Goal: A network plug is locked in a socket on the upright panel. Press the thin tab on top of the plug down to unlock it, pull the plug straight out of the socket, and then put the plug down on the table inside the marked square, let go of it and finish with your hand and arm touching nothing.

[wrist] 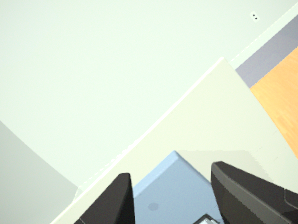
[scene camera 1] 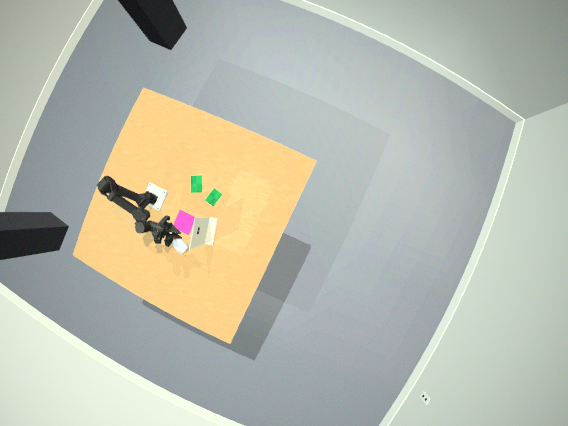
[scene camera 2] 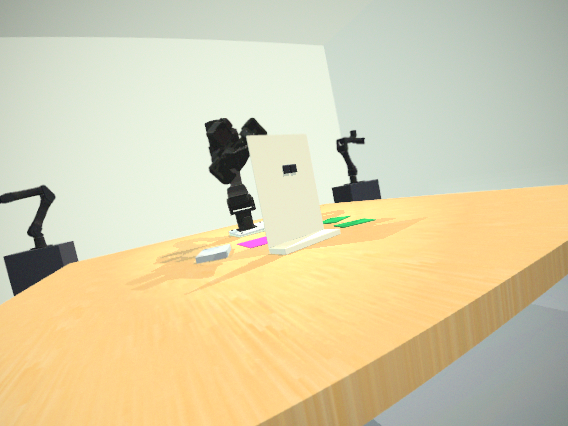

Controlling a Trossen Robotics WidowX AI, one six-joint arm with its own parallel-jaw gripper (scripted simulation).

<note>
I see my gripper [scene camera 2: 256,142] and a cream upright panel [scene camera 2: 282,167].
My gripper shows as well in the wrist view [wrist: 171,177]. The cream upright panel shows as well in the wrist view [wrist: 218,119].
</note>
